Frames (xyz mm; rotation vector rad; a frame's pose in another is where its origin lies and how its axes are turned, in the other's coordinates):
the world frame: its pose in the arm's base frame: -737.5 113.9 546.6 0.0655 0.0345 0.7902
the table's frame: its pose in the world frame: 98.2 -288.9 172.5 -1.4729 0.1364 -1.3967
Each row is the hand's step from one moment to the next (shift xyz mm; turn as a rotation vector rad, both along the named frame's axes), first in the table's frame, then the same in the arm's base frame.
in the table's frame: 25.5 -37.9 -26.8 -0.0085 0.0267 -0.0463
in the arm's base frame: -9.9 -37.0 36.5 0.0043 -0.0386 -0.0377
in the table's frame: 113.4 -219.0 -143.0 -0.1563 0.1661 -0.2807
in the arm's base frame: -80.8 -192.9 193.7 -0.0489 -0.2034 -0.2950
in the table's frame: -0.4 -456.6 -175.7 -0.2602 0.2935 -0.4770
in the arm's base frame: -325.7 -217.2 293.4 -0.0717 -0.3460 -0.5065
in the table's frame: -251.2 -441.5 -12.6 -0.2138 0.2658 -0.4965
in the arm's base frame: -477.2 12.0 174.2 -0.0584 -0.3810 -0.4629
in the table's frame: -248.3 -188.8 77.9 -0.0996 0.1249 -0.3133
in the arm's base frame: -295.9 125.1 11.6 -0.0387 -0.2554 -0.2387
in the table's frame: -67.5 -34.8 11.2 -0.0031 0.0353 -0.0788
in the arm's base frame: -71.1 26.3 -11.9 0.0091 -0.0701 -0.0496
